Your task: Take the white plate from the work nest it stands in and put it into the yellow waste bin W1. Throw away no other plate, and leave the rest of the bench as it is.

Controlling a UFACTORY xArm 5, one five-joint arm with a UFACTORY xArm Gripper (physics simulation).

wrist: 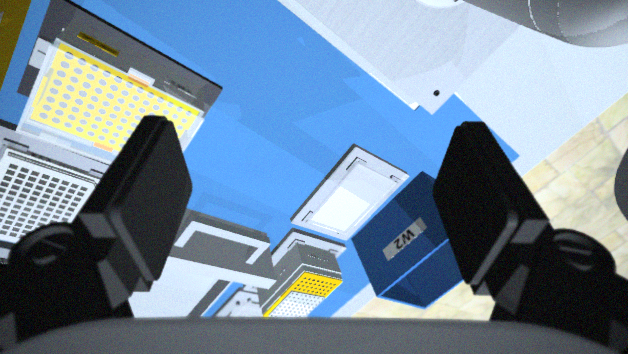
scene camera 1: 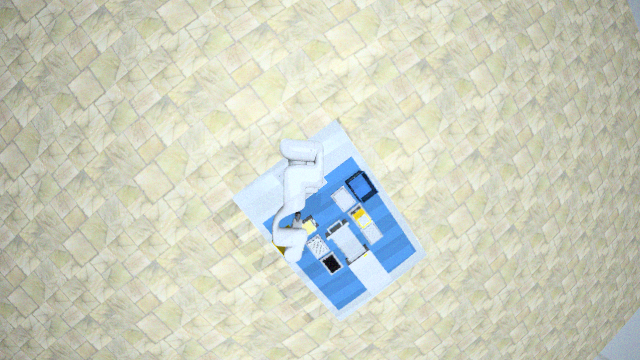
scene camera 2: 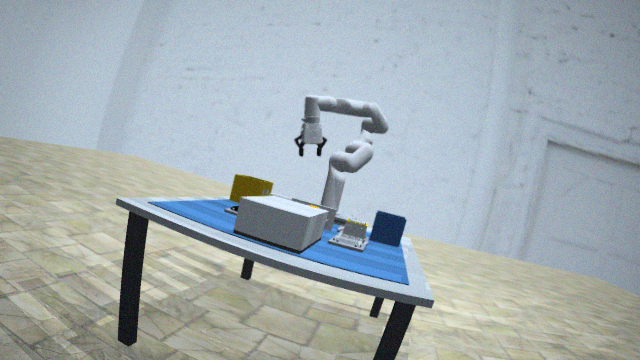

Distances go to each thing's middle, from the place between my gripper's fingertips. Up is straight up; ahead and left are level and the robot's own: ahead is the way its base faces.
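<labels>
There is the yellow-topped rack [wrist: 306, 275], which sits 370 mm to the left of my hand, 280 mm ahead of it and 240 mm below it. The flat pale pad [wrist: 361, 189] is well below my hand, a long way to the left of it and a good way ahead of it. Going by their middles, the flat pale pad is the nearest to my hand of the things named here.
</labels>
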